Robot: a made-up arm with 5 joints. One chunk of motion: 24 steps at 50 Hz.
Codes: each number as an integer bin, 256 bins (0 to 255) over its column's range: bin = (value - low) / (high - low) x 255, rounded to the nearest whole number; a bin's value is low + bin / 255 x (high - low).
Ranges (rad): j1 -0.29..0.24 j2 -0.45..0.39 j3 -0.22..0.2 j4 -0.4..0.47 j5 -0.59..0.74
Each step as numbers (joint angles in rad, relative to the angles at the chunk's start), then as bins.
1 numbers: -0.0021 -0.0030 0.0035 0.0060 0.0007
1 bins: 139 136 136 119 113
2 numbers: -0.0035 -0.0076 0.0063 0.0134 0.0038
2 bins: 138 134 137 121 114
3 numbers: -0.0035 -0.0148 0.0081 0.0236 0.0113
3 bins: 138 132 138 124 115
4 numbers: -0.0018 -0.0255 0.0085 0.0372 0.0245
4 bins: 139 129 139 128 118
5 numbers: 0.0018 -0.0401 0.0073 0.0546 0.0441
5 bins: 140 124 138 133 122
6 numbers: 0.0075 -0.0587 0.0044 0.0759 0.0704
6 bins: 143 119 136 139 127
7 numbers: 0.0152 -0.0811 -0.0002 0.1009 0.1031
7 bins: 147 112 133 147 133
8 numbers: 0.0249 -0.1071 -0.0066 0.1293 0.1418
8 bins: 152 104 130 155 140
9 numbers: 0.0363 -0.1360 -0.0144 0.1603 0.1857
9 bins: 157 95 125 164 149
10 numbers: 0.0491 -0.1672 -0.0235 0.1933 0.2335
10 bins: 163 86 119 174 158
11 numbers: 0.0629 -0.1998 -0.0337 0.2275 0.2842
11 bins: 170 76 113 184 168
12 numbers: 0.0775 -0.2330 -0.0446 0.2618 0.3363
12 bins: 177 66 106 194 178
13 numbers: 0.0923 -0.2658 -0.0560 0.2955 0.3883
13 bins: 184 56 100 204 188
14 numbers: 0.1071 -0.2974 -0.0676 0.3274 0.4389
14 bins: 191 46 93 213 197
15 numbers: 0.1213 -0.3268 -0.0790 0.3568 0.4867
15 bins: 198 37 86 222 206
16 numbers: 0.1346 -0.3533 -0.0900 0.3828 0.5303
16 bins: 204 29 79 229 215
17 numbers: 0.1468 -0.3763 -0.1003 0.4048 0.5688
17 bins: 210 22 73 236 222
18 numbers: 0.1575 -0.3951 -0.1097 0.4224 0.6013
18 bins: 215 17 67 241 228
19 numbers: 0.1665 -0.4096 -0.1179 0.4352 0.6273
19 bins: 220 12 62 245 233
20 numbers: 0.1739 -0.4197 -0.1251 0.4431 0.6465
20 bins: 223 9 58 247 237
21 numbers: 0.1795 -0.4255 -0.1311 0.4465 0.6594
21 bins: 226 7 54 248 240
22 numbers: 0.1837 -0.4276 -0.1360 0.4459 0.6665
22 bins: 228 7 51 248 241
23 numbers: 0.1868 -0.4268 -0.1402 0.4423 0.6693
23 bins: 229 7 48 247 241
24 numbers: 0.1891 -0.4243 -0.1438 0.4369 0.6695
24 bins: 231 8 46 245 241
